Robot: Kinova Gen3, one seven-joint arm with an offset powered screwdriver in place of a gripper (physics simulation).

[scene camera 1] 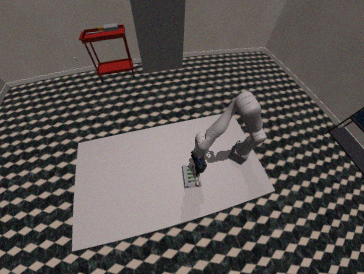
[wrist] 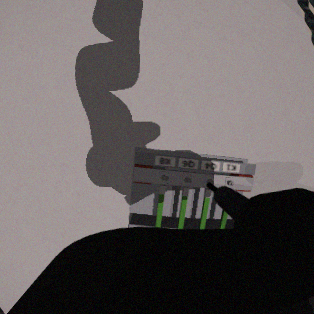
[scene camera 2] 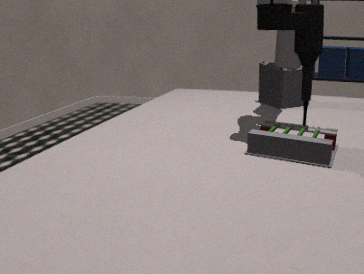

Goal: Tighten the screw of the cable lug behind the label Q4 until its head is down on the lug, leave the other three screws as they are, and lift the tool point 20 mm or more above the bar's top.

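Frame: origin at the arm's base, x ahead, y left, z up, level; centimetres.
Where they show: hand, its tool point: [scene camera 1: 195, 176] [wrist: 207, 183] [scene camera 2: 304, 127]; arm's base, origin of its link: [scene camera 1: 243, 150] [scene camera 2: 287, 65].
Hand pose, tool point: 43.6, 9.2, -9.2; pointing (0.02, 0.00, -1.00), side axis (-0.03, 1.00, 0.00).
Note:
Things, the pixels of their centre, and the offset from my tool point, as dx, dy, dz. "*": a spot on its surface instead. Level surfaces: height alone.
- terminal block, middle of its body: [wrist: 191, 200] [scene camera 2: 294, 139] [scene camera 1: 191, 175] +3.0, -1.9, -2.2
- Q4, a spot on its surface: [wrist: 210, 166] * -2.3, +0.5, -0.5
- white table top, height of its surface: dz -4.7
The terminal block [scene camera 1: 186, 177] [scene camera 2: 290, 145] [wrist: 145, 174] lies on the white table top. In the wrist view its labels read upside down: X8 [wrist: 165, 161], Q6 [wrist: 188, 164], Q4 [wrist: 210, 166] and K1 [wrist: 231, 167]. Screws show behind X8 [wrist: 165, 177], Q6 [wrist: 187, 180] and K1 [wrist: 230, 183]. Green cables [wrist: 183, 212] run from the lugs. My screwdriver [scene camera 2: 305, 125] [wrist: 210, 184] has no fingers; its upright bit ends at the lug behind Q4. The bit hides that screw, so its head height and any contact cannot be told.
The arm's base [scene camera 1: 239, 154] [scene camera 2: 280, 86] stands on the white table top [scene camera 1: 125, 185] [scene camera 2: 150, 200] behind the block. A red cart [scene camera 1: 116, 65] and a grey pillar [scene camera 1: 159, 35] stand at the back. Blue bins [scene camera 2: 332, 61] sit on a shelf behind the base.

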